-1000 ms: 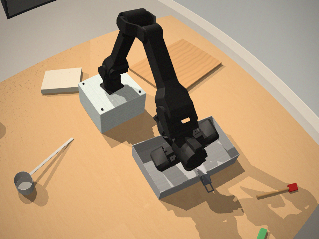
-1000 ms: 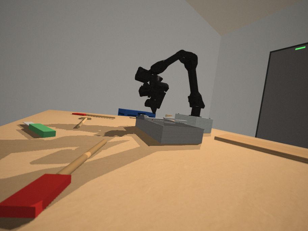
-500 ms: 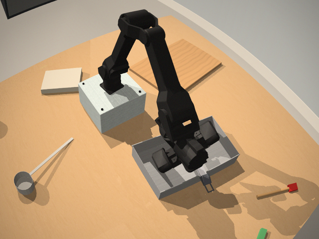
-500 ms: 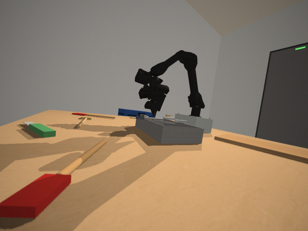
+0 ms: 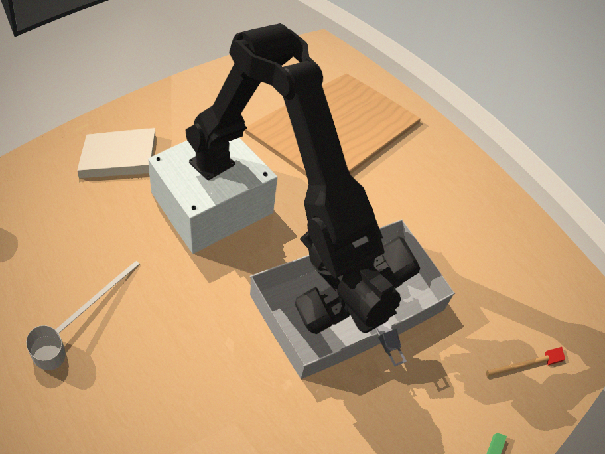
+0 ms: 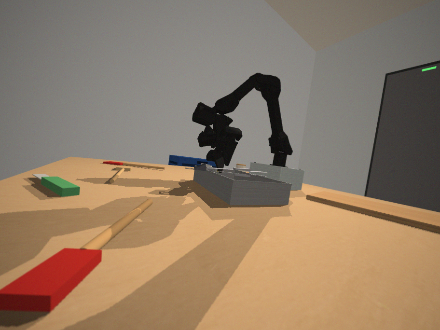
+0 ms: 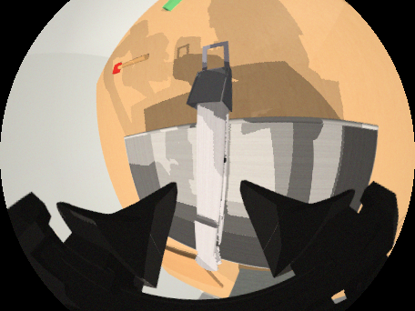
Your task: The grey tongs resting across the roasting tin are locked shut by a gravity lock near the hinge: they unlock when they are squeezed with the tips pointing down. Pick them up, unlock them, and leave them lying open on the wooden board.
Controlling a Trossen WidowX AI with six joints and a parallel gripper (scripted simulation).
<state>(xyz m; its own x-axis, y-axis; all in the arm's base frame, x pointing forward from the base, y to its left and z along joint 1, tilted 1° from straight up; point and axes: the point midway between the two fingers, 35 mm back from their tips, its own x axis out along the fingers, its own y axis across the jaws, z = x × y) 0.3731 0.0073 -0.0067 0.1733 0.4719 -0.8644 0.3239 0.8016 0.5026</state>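
Right now my gripper tip is 40 mm past the grey roasting tin, 40 mm above it and 10 mm to the right of it. Also, from my gripper tip: beige slab: 630 mm behind, 120 mm to the right, 50 mm below; then wooden board: 380 mm behind, 340 mm to the left, 60 mm below.
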